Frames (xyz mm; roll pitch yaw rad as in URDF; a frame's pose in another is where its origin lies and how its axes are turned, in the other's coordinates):
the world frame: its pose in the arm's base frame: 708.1 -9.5 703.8 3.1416 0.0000 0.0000
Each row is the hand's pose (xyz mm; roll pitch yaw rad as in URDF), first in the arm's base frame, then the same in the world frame.
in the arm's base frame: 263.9 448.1 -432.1 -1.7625 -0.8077 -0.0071
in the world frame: -444.2 -457.6 1135.9 1.3791 0.8077 0.0071
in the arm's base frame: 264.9 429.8 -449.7 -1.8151 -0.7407 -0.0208
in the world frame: -443.2 -439.3 1153.5 1.3265 0.7407 0.0208
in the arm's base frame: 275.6 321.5 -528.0 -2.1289 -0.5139 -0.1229
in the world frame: -432.5 -331.0 1231.8 1.0127 0.5139 0.1229
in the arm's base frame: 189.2 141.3 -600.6 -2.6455 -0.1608 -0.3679
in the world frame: -518.9 -150.8 1304.4 0.4961 0.1608 0.3679
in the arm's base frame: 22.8 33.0 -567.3 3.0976 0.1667 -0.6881
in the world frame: -685.3 -42.5 1271.1 -0.0440 -0.1667 0.6881
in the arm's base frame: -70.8 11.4 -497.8 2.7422 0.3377 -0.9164
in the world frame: -778.9 -20.9 1201.6 -0.3994 -0.3377 0.9164
